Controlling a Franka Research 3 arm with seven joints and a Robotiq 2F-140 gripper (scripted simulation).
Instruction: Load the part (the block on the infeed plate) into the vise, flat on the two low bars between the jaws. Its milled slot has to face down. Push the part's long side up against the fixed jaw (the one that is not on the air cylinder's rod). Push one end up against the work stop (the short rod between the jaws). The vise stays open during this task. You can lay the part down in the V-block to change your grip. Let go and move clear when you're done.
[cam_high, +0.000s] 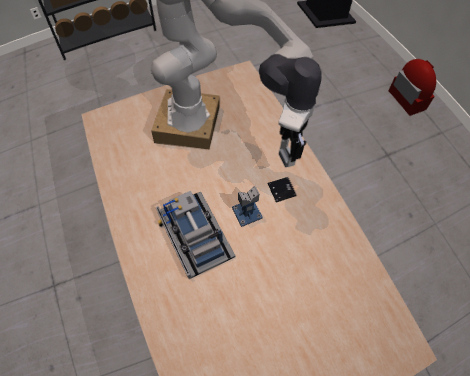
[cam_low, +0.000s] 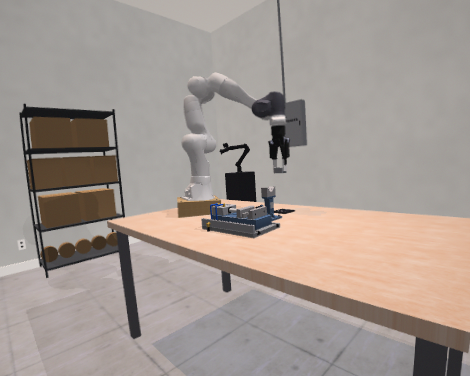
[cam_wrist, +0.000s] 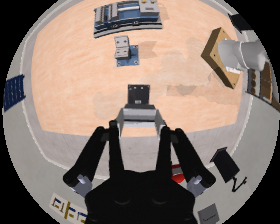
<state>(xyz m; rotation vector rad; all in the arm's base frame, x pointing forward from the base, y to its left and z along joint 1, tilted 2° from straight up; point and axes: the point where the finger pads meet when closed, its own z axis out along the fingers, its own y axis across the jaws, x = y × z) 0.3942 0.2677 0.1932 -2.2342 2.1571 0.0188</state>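
Right now my hand is 20 mm above the part. Also, from my hand: vise: 370 mm to the right, 220 mm below, 90 mm ahead; black infeed plate: 260 mm below, 10 mm to the left.
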